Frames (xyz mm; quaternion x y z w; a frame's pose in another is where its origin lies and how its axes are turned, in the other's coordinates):
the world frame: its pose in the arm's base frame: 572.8 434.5 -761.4 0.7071 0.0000 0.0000 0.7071
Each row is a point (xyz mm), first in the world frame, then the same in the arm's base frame.
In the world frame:
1: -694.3 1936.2 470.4
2: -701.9 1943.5 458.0
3: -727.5 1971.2 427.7
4: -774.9 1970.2 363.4
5: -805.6 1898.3 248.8
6: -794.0 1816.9 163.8
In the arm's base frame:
1: -121.5 -35.9 1174.8
2: -129.1 -23.5 1182.1
3: -154.7 6.8 1209.8
4: -202.1 71.1 1208.8
5: -232.8 185.7 1136.9
6: -221.2 270.7 1055.5

